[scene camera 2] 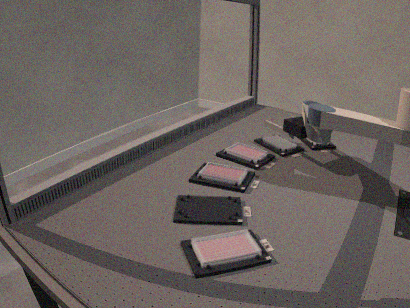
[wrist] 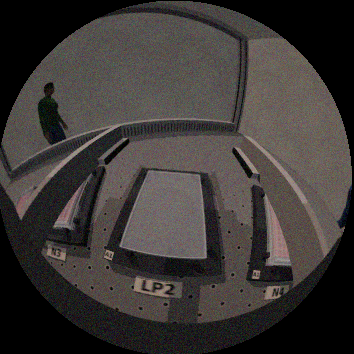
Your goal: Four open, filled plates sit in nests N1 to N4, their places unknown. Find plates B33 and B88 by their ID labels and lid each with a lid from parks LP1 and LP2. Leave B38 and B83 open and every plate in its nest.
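Frame: origin at the arm's base, x ahead, y left, z up, level; metres.
Seen in the pictures: gripper, fingertip midpoint: (scene camera 2: 278, 120) (wrist: 180, 134).
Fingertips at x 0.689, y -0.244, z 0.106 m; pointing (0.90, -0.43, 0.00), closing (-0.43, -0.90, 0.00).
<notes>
A point is followed by its place in that frame.
My gripper (wrist: 180, 134) @[x 0.689, y -0.244, z 0.106 m] is open and empty, its two fingers raised on either side of park LP2 (wrist: 127, 261) @[x 0.615, y -0.166, z 0.023 m]. A clear grey lid (scene camera 2: 279, 143) @[x 0.666, y -0.211, z 0.030 m] (wrist: 167, 215) @[x 0.654, y -0.220, z 0.031 m] lies flat on LP2. Pink-filled plates sit in N3 (scene camera 2: 247, 152) @[x 0.717, y -0.047, z 0.037 m] (wrist: 69, 215) @[x 0.673, y -0.093, z 0.038 m] and N4 (wrist: 278, 235) @[x 0.564, y -0.332, z 0.038 m], to the left and right of LP2. In scene camera 2 the arm largely hides N4. Two more pink-filled plates (scene camera 2: 227, 247) @[x 0.510, y 0.428, z 0.041 m] (scene camera 2: 223, 173) @[x 0.701, y 0.131, z 0.036 m] sit in dark nests, with the empty park LP1 (scene camera 2: 210, 210) @[x 0.634, y 0.300, z 0.023 m] between them. No plate ID label is readable, and I cannot tell which plates carry a clear lid.
A slotted low wall (scene camera 2: 125, 155) @[x 1.005, y 0.225, z 0.044 m] (wrist: 175, 127) @[x 1.004, y -0.357, z 0.027 m] runs along the table's far edge. The arm's cylinder (scene camera 2: 318, 120) @[x 0.449, y 0.088, z 0.241 m] stands above the back right. A dark panel (scene camera 2: 403, 215) @[x 0.125, y 0.027, z 0.013 m] shows at the right edge. A person in green (wrist: 49, 115) stands beyond the wall.
</notes>
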